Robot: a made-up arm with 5 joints.
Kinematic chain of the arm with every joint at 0, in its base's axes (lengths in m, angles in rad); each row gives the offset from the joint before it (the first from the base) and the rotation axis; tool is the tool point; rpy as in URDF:
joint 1: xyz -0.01 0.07 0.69 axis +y
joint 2: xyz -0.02 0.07 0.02 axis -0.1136 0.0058 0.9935
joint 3: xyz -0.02 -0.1 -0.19 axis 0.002 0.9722 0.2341
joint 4: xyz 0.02 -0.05 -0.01 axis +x
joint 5: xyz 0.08 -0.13 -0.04 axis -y
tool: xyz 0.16 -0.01 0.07 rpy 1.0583 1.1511 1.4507
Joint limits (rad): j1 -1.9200..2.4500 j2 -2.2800..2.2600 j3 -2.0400..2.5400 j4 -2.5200..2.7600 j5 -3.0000..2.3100
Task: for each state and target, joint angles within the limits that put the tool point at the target. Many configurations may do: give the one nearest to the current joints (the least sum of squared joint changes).
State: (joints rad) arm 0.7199 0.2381 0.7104 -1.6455 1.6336
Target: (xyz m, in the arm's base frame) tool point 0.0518 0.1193 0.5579
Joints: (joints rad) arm 0.4635 0.2488 0.8158 -1.2663 1.4322
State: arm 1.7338 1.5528 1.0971 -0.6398 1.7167
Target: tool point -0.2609 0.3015 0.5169
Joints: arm 1.6680 1.6603 1.3734 -0.2408 1.2890
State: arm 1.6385 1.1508 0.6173 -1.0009 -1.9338
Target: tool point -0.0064 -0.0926 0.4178
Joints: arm 1.3756 0.7395 0.2865 -1.4818 -2.3739
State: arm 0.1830 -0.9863 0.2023 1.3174 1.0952
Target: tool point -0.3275 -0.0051 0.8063
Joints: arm 0.8012 -1.2168 -0.1009 0.4187 1.2910
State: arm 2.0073 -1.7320 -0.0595 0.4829 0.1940
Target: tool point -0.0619 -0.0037 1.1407
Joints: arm 2.4207 -1.7256 0.3169 0.5667 -0.0762
